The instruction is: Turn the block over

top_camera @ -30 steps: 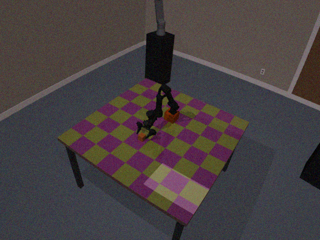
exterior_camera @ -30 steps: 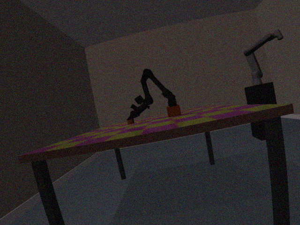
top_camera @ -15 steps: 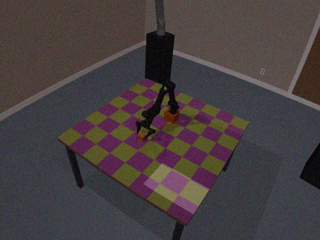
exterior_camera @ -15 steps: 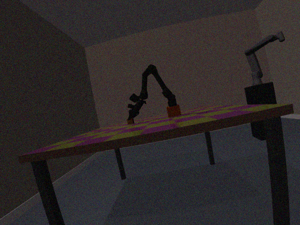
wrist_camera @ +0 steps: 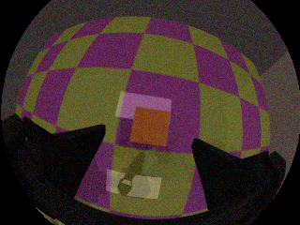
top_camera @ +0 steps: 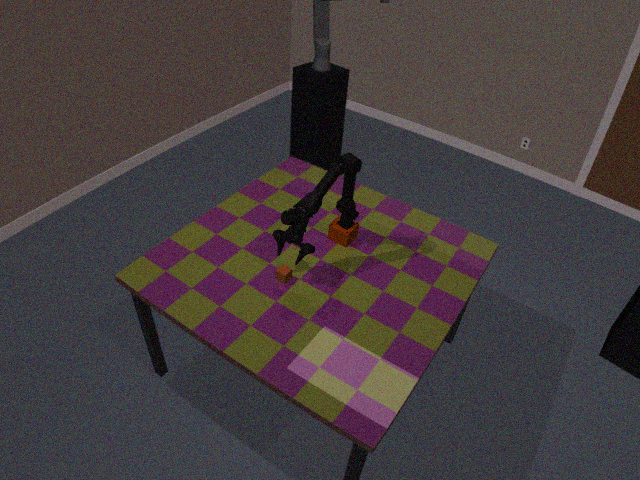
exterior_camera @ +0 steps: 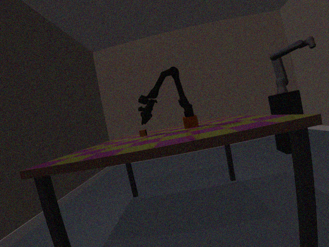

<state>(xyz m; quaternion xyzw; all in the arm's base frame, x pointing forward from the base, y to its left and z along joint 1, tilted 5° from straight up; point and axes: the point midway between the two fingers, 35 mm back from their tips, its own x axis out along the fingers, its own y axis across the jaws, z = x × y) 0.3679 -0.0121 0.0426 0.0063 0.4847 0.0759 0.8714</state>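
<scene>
My gripper tip is now 70 mm above the block.
</scene>
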